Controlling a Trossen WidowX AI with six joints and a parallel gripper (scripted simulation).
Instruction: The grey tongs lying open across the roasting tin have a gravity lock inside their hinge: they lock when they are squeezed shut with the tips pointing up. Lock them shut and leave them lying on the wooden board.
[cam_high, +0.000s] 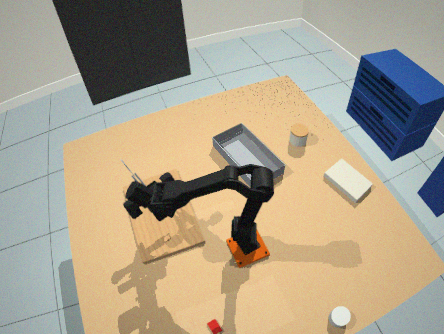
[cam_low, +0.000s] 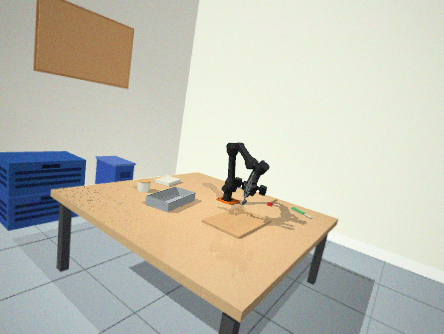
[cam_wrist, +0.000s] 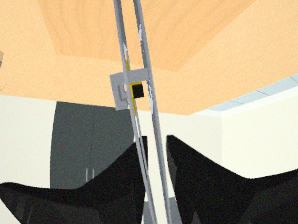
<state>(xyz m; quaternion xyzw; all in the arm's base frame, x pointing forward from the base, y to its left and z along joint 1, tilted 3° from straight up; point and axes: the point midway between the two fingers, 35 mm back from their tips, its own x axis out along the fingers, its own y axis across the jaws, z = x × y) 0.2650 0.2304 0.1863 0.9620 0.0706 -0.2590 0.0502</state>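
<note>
My gripper tip is now 5 cm past the yellow lock piece, 2 cm to the left of it and 1 cm above it. The rest, counted from my gripper tip: grey roasting tin 45 cm to the right, 13 cm below, 4 cm ahead; wooden board 15 cm below, 2 cm to the right, 2 cm behind; green screwdriver 52 cm behind, 24 cm to the left, 15 cm below.
</note>
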